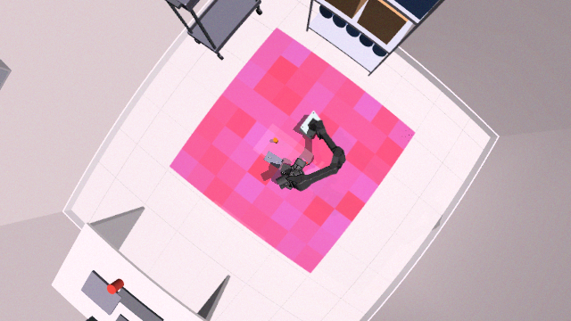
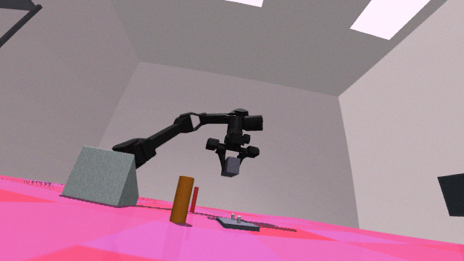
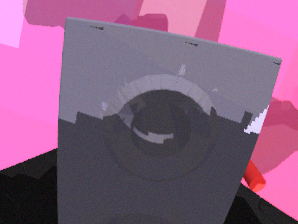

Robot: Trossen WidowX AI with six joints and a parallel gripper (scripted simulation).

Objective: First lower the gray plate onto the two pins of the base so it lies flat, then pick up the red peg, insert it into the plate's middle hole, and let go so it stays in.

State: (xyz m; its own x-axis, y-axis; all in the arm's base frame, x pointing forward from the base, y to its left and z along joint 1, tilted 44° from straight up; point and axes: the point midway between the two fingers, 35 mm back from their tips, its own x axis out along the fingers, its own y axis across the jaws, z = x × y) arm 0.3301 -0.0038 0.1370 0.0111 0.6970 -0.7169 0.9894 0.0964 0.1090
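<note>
Now: gripper tip 2 cm short of the base, 16 cm to the left of it and 13 cm above it. Also, from my gripper tip: red peg (10 cm behind, 3 cm to the left, 10 cm below); gray plate (3 cm above); orange cylinder (10 cm behind, 22 cm to the right, 10 cm below).
</note>
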